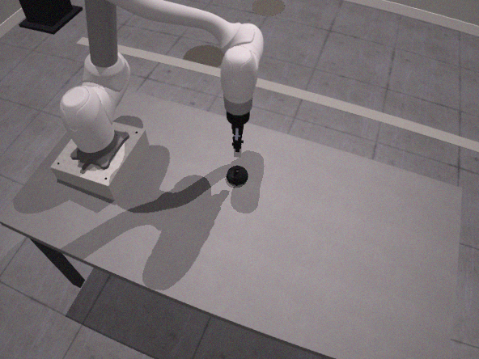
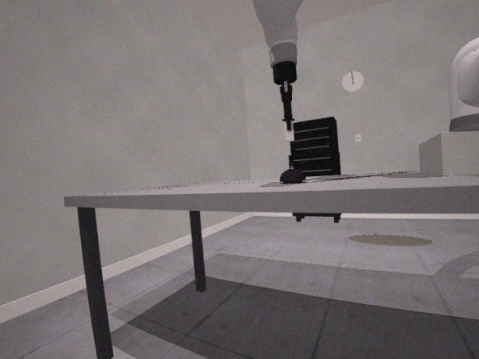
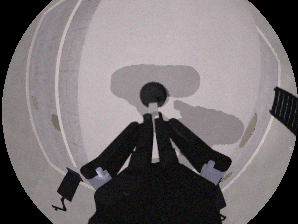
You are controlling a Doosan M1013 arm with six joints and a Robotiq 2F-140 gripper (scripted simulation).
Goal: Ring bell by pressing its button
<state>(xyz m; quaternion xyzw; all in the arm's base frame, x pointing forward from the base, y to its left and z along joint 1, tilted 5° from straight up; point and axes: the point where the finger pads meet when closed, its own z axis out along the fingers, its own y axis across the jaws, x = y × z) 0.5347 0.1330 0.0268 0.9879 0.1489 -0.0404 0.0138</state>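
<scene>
Right now my hand is 130 mm above the black dome bell.
</scene>
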